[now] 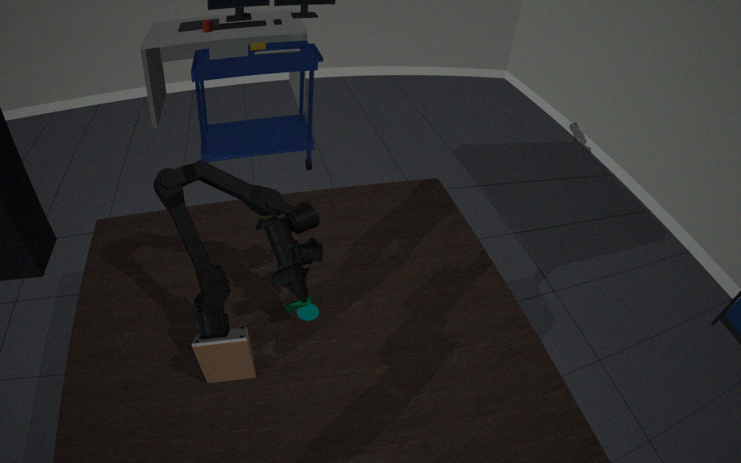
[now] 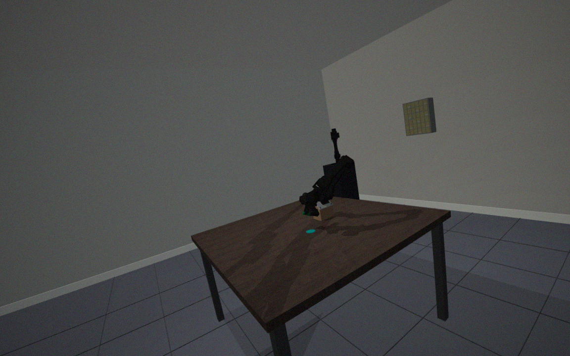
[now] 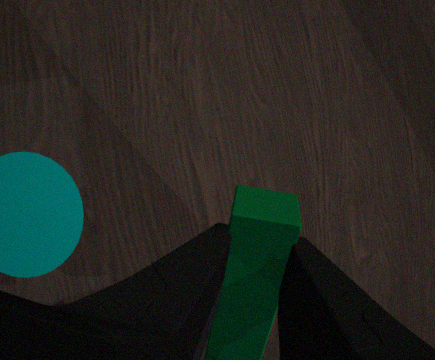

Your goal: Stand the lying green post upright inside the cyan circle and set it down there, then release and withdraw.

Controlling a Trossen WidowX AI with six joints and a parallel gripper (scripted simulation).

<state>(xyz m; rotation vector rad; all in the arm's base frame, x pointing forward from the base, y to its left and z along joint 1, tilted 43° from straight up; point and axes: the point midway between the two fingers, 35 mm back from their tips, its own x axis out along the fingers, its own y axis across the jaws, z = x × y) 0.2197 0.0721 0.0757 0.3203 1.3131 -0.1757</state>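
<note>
Right now my gripper tip is 10 mm short of the cyan circle, 50 mm to the right of it and 110 mm above it. Also, from my gripper tip: green post: 20 mm behind, 10 mm below.
</note>
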